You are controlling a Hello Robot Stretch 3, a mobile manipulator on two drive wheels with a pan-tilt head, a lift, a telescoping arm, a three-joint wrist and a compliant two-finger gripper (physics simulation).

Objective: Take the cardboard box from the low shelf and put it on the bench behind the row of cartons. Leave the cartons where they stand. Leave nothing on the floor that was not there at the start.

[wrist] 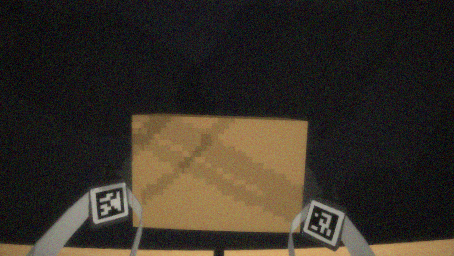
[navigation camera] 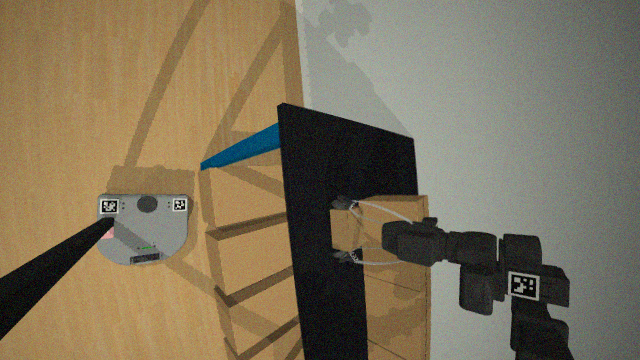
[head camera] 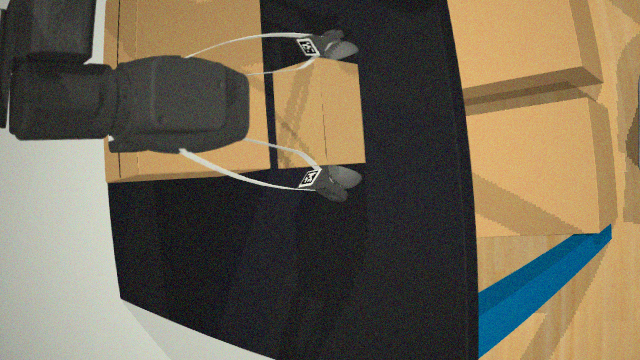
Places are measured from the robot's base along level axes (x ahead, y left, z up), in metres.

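Pixels of known places: gripper, fingertip midpoint: (wrist: 220,177) (navigation camera: 334,227) (head camera: 351,114); robot's base at its link origin: (navigation camera: 147,203).
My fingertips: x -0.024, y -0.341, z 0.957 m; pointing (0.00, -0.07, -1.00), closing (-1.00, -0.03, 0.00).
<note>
For each thing: its top centre in the pictures, then the offset to it from my fingertips. "*": a spot on its surface instead. Level surfaces: height alone.
- cardboard box at its top centre: (wrist: 218,176) (head camera: 296,114) (navigation camera: 357,228) dx +0.002, dy -0.015, dz +0.053 m
- black bench top at its surface level: dz -0.042 m
- wood floor at its surface level: dz -0.957 m
- blue bar at a spot on its surface: (head camera: 540,300) (navigation camera: 242,143) * dx +0.249, dy +0.092, dz -0.325 m
The cardboard box (head camera: 345,115) (navigation camera: 341,225) (wrist: 220,175) is between the two fingertips of my gripper (head camera: 343,114) (navigation camera: 343,230) (wrist: 220,177), which is shut on it. They are over the black bench top (head camera: 410,210) (navigation camera: 345,150) (wrist: 225,60). I cannot tell whether the box's underside touches it. A row of cartons (head camera: 180,25) (navigation camera: 395,305) stands on the bench along the pale wall side. A narrow dark gap shows between the box and the end carton in the head view. My wrist hides part of that carton.
More cartons (head camera: 540,165) (navigation camera: 250,190) stand low beside the bench's other long edge, near the wood floor (navigation camera: 65,100). A blue bar (head camera: 540,300) (navigation camera: 245,147) slants from the bench toward the floor. My wheeled base (navigation camera: 160,225) is beyond these low cartons.
</note>
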